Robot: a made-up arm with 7 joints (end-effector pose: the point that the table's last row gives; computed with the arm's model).
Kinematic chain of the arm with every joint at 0, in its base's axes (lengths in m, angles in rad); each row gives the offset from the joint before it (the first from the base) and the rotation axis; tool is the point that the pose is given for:
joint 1: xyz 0 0 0.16 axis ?
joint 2: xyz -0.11 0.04 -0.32 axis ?
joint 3: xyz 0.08 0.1 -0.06 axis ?
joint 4: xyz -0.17 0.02 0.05 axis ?
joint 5: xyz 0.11 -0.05 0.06 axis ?
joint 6: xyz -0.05 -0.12 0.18 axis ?
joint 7: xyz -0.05 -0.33 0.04 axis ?
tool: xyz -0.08 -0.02 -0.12
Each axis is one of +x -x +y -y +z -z.
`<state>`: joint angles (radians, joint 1 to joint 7).
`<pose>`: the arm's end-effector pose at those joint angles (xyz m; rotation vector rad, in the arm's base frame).
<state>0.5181 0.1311 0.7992 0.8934 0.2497 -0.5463 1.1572</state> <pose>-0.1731 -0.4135 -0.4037 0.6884 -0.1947 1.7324</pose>
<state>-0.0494 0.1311 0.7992 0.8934 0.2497 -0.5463 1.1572</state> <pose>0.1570 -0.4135 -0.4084 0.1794 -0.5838 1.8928</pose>
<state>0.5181 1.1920 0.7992 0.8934 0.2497 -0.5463 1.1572</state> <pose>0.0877 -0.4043 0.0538 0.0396 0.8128 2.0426</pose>
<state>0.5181 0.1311 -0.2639 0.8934 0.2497 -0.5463 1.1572</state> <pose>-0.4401 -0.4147 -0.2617 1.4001 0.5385 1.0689</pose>
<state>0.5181 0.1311 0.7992 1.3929 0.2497 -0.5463 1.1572</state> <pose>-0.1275 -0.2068 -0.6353 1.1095 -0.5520 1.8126</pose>
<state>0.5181 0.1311 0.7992 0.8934 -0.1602 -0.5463 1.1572</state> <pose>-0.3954 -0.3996 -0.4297 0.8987 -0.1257 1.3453</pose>
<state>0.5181 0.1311 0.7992 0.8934 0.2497 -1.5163 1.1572</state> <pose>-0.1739 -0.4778 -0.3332 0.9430 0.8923 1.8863</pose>
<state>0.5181 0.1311 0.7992 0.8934 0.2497 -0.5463 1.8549</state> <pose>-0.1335 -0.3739 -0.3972 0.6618 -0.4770 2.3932</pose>
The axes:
joint 1: +y
joint 2: -x
joint 3: -y
joint 4: +x
joint 5: +z
joint 6: -y
joint 7: +z

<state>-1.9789 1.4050 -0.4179 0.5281 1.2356 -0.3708 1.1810</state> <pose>-0.0689 -0.1938 0.5079 -1.2587 -0.1033 0.8022</pose>
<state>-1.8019 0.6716 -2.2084 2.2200 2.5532 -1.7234 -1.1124</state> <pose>0.3764 -0.3487 0.0673 0.1805 -0.6354 -0.6951</pose>
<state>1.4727 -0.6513 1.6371 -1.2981 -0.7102 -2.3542 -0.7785</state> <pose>-0.4715 0.6170 0.6079 -0.1903 -1.8685 2.5073</pose>
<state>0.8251 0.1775 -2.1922 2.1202 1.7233 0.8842 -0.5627</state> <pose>-0.6773 0.0512 -0.0837 0.2531 -0.1028 -1.8815</pose>
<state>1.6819 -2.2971 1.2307 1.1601 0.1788 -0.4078 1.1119</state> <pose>-0.3757 0.4617 -0.1311 0.3585 -1.1675 -0.8236</pose>
